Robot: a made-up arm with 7 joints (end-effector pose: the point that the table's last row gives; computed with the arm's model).
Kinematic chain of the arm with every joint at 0, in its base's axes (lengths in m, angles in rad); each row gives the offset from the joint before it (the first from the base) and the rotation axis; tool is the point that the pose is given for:
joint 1: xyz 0 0 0.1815 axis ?
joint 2: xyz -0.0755 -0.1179 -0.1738 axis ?
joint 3: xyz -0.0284 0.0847 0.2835 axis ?
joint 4: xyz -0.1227 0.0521 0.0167 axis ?
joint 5: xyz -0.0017 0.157 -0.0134 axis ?
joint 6: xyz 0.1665 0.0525 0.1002 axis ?
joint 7: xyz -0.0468 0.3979 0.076 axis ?
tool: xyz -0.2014 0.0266 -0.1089
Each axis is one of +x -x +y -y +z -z.
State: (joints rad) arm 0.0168 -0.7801 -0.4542 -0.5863 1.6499 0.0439 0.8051
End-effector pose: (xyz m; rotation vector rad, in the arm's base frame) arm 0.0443 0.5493 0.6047 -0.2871 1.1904 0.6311
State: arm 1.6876 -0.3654 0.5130 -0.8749 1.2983 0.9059 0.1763
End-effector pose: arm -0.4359 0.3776 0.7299 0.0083 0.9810 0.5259
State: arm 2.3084 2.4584 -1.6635 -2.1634 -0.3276 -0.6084 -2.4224
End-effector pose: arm 0.1868 0.4870 0.2427 2.6548 0.1521 -0.6394
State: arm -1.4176 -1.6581 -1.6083 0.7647 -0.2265 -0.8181 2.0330
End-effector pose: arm -0.1406 0.4998 0.1904 -1.3991 -0.8876 -1.8786
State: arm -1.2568 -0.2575 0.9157 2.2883 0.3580 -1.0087 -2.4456
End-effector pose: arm 0.2055 0.3538 0.0314 0.4751 -1.1635 0.9006
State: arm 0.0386 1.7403 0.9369 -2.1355 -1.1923 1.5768 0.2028
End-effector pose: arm -0.4590 -0.8265 0.6421 -0.3621 0.3635 2.0241
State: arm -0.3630 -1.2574 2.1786 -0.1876 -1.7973 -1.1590 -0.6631
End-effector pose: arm -0.4823 0.0207 0.3340 -1.0091 1.6485 1.0531
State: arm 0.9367 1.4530 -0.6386 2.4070 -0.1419 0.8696 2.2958
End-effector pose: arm 0.4221 -0.0546 0.1253 -1.4524 1.9462 0.4879
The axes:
joint 1: +x
joint 2: +z
joint 3: -x
joint 4: -z
joint 5: +y
joint 6: -z
joint 7: -x

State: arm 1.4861 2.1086 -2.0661 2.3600 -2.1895 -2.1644 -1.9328
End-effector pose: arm -0.0489 -0.5446 -0.1592 0.1059 1.0876 2.3702
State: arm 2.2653 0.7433 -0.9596 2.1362 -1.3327 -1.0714 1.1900
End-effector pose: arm -0.2416 -0.1644 0.2274 0.4760 -0.0340 0.2055
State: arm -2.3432 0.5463 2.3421 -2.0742 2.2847 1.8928 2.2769
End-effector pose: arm -0.3342 0.7763 -0.0007 -2.9089 0.8907 -0.5688
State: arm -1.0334 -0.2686 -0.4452 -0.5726 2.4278 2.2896 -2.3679
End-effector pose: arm -0.4553 -0.2583 -0.3432 -0.8579 -0.6832 -0.5521
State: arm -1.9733 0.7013 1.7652 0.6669 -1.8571 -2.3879 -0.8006
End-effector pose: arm -0.4706 0.3510 0.3980 0.9969 -0.3602 -0.0019
